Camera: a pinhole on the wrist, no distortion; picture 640 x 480 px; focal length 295.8 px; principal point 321.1 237.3 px. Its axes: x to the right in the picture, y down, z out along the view. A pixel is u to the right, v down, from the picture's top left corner.
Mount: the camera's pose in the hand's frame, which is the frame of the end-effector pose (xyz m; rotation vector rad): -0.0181 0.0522 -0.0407 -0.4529 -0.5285 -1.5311
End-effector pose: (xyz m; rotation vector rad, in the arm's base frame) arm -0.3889 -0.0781 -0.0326 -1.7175 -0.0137 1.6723
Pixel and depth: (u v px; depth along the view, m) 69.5 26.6 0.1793
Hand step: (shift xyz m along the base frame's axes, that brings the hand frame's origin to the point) -0.1616 -0.2735 -0.0094
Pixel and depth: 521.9 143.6 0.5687
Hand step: -0.6243 0.1398 0.2345
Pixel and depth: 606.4 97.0 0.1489
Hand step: -0.1657 0.0123 0.0916
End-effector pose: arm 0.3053 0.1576 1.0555 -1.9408 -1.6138 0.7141
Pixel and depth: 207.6 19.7 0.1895
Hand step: 0.0909 -0.1928 -0.1856
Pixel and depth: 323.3 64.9 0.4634
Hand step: -0.0376 -0.3365 -0.4321
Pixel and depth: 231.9 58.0 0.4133
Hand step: 0.0976 -0.3296 -0.4009
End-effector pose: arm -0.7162 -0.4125 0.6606 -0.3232 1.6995 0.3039
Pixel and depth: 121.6 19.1 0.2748
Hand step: -0.0480 0.3693 0.2203
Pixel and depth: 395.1 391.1 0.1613
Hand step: 0.0558 0.1475 -0.0729
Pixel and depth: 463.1 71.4 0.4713
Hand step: 0.4093 0.3210 0.2382
